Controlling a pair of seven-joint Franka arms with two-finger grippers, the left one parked.
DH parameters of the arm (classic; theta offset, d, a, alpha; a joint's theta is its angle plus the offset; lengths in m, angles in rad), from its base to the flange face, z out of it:
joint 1: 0 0.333 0 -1.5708
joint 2: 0 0 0 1.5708
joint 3: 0 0.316 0.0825 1.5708
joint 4: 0 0 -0.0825 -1.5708
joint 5: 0 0.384 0 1.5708
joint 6: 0 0 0.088 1.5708
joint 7: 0 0.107 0 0
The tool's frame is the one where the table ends.
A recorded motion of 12 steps. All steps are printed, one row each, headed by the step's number.
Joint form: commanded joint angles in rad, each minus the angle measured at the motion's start. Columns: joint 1, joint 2, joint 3, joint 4, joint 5, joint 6, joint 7.
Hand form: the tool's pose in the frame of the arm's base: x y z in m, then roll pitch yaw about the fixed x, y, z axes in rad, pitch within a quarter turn. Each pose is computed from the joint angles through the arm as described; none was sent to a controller.
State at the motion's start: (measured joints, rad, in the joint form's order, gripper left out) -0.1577 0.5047 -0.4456 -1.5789 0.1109 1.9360 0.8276
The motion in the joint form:
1: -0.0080 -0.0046 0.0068 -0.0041 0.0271 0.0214 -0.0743
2: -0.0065 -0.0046 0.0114 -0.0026 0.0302 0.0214 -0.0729
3: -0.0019 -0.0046 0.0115 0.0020 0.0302 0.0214 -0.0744
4: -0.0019 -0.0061 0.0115 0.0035 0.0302 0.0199 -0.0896
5: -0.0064 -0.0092 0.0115 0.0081 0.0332 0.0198 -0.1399
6: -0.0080 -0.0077 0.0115 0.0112 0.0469 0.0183 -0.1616
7: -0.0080 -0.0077 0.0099 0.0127 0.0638 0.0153 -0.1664
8: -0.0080 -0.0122 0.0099 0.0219 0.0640 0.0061 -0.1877
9: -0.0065 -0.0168 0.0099 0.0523 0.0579 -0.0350 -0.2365
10: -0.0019 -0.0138 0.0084 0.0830 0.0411 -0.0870 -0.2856
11: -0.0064 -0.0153 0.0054 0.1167 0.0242 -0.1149 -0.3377
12: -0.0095 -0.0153 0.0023 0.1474 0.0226 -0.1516 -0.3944
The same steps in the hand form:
1: 0.5792 -0.3421 0.3627 3.0299 -0.0008 -1.3755
2: 0.5816 -0.3388 0.3628 3.0339 0.0020 -1.3724
3: 0.5842 -0.3362 0.3648 3.0372 -0.0009 -1.3653
4: 0.5844 -0.3362 0.3663 3.0386 0.0002 -1.3500
5: 0.5839 -0.3387 0.3704 3.0468 0.0025 -1.3048
6: 0.5845 -0.3389 0.3706 3.0565 0.0115 -1.2901
7: 0.5847 -0.3387 0.3712 3.0677 0.0216 -1.2937
8: 0.5857 -0.3383 0.3775 3.0727 0.0218 -1.2710
9: 0.5884 -0.3359 0.3909 3.0686 0.0304 -1.2142
10: 0.5903 -0.3323 0.3991 3.0439 0.0468 -1.1533
11: 0.5909 -0.3362 0.4137 3.0366 0.0389 -1.0983
12: 0.5910 -0.3375 0.4253 3.0350 0.0495 -1.0439

